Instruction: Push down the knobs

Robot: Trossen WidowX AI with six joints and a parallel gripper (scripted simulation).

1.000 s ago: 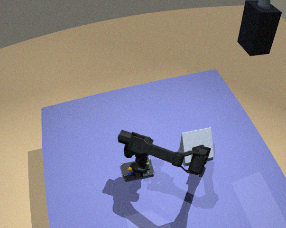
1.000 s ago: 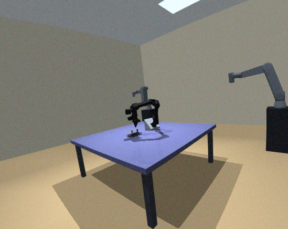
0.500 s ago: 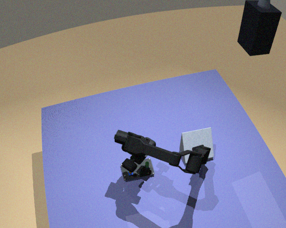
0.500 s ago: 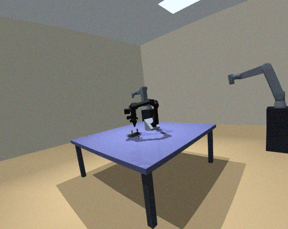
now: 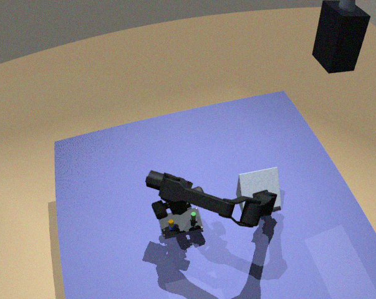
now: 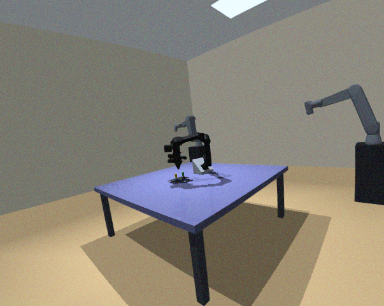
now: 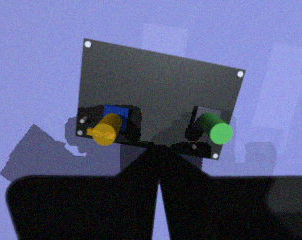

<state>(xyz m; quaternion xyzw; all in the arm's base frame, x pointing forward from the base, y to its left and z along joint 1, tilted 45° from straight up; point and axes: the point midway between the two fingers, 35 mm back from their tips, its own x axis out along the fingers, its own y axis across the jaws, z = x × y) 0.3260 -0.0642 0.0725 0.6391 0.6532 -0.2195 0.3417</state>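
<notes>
My gripper tip is now 4 cm short of the orange knob, 4 cm above it and 1 cm to the right of it. Round my gripper tip: green knob: 6 cm below, 5 cm behind, 1 cm to the right.
</notes>
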